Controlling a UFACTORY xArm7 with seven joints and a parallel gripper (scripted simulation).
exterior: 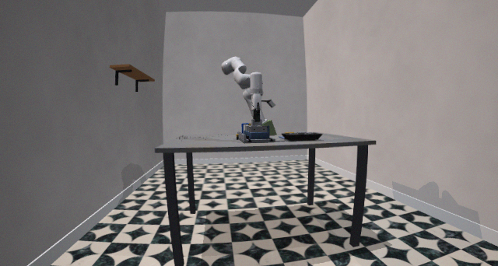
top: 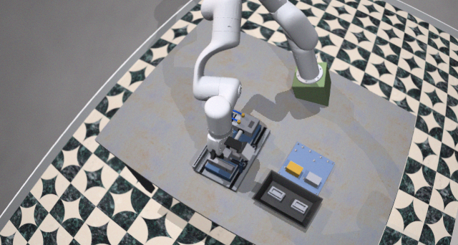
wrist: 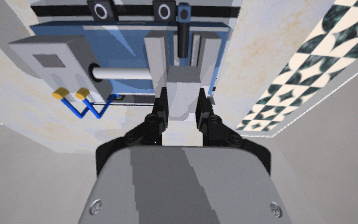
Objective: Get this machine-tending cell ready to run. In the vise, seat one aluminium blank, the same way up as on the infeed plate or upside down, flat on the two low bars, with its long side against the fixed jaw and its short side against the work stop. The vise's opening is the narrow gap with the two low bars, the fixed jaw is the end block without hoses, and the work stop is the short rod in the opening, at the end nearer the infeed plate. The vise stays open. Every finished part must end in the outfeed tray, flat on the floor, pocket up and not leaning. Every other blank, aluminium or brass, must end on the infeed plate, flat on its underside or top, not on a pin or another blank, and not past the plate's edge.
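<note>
My hand is 20 mm above the aluminium blank. Also, from my hand: fixed jaw 70 mm below, 30 mm ahead; moving jaw 70 mm below, 30 mm behind, 10 mm to the left; dark work stop rod 50 mm to the left, 50 mm below.
</note>
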